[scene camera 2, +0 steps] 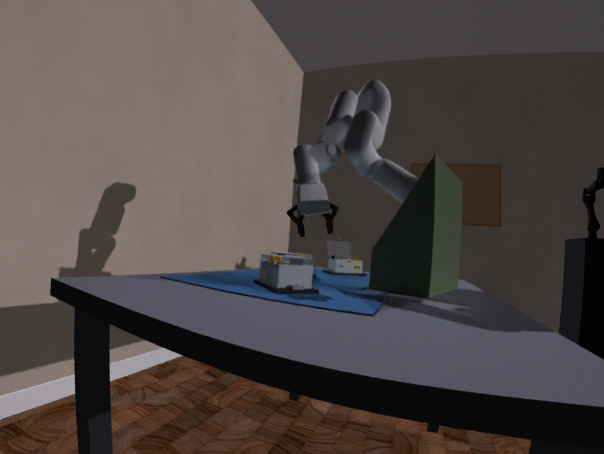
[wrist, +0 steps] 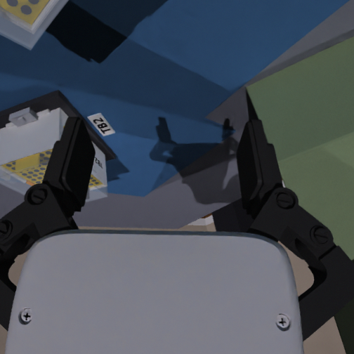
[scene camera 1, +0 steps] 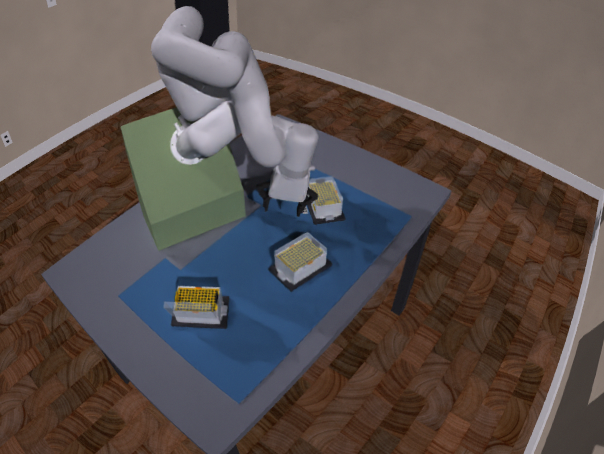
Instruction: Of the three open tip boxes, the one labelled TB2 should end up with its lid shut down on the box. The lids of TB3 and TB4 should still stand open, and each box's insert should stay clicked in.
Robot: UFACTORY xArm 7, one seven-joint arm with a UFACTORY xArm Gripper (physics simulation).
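Places are measured from the arm's base along level axes (x left, y back, z up), in millimetres.
Pixels of known places: gripper, fingertip midpoint: [scene camera 2: 316, 235] [scene camera 1: 282, 210]; arm's base at its link origin: [scene camera 2: 424, 201].
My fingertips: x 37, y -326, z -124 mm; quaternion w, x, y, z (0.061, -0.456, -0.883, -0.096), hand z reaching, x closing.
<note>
Ahead of a thing's pixels: the offset from my fingertips to its middle. Level surfaces: height alone.
The TB2 box @[dx +213, dy +6, dz -104 mm] [scene camera 1: 327, 206] [scene camera 2: 286, 276] [wrist: 31, 134] is white with a yellow insert @[dx +222, dy -2, dz -78 mm] [scene camera 1: 326, 193] and stands on a black pad. Its clear lid is hard to make out, so its angle is unclear. The TB2 label [wrist: 101, 124] lies on the mat beside it. Two more white boxes hold yellow inserts, one mid-mat @[dx -41, dy -96, dz -78 mm] [scene camera 1: 301, 261] and one at the far left [scene camera 1: 198, 306] [scene camera 2: 345, 265] with its clear lid raised; I cannot read which is TB3 or TB4. My gripper [scene camera 1: 283, 210] [scene camera 2: 315, 233] [wrist: 164, 134] is open and empty, raised above the table on TB2's base-block side.
The green base block [scene camera 1: 185, 185] [scene camera 2: 417, 250] [wrist: 310, 100] stands close beside the gripper. The blue mat @[dz -143 mm] [scene camera 1: 240, 370] lies under the boxes on the grey table @[dz -145 mm] [scene camera 1: 90, 295]. The mid-mat box stands between TB2 and the far-left box in scene camera 1.
</note>
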